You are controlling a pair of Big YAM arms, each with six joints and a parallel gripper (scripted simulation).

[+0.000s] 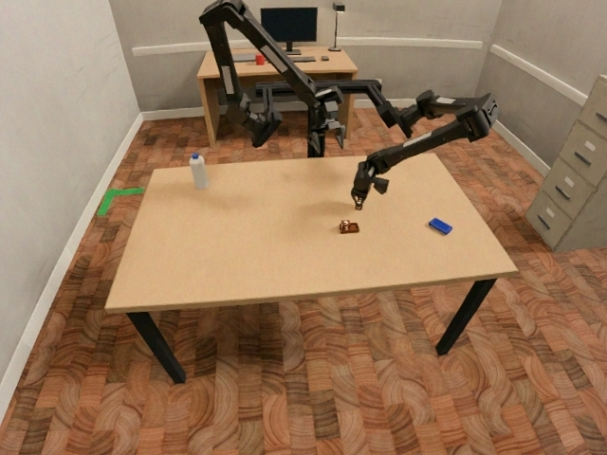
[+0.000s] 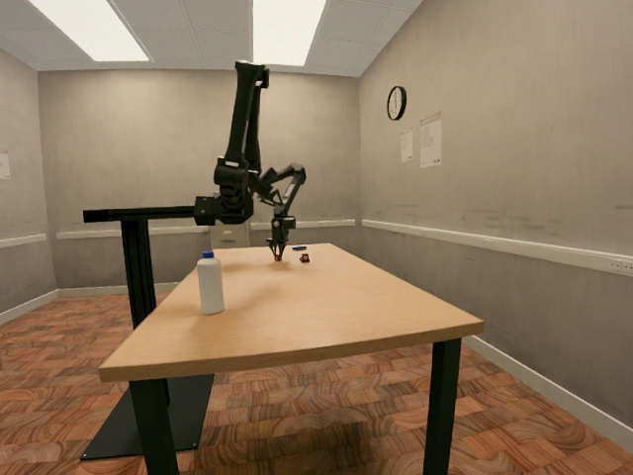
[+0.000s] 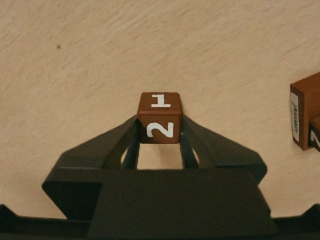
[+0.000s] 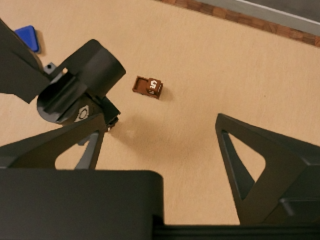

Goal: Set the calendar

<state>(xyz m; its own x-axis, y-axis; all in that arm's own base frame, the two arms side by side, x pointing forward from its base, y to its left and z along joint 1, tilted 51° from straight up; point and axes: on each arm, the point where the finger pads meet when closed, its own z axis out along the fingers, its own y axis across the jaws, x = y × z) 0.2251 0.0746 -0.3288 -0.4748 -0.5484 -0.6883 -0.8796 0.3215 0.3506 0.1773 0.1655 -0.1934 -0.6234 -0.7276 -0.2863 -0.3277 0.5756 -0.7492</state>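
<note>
The brown calendar tray lies 13 cm ahead of my left hand, 8 cm to the right of it and 1 cm below it. From my left hand the other things lie so: flat blue block (18 cm ahead, 31 cm to the left, 1 cm below).
</note>
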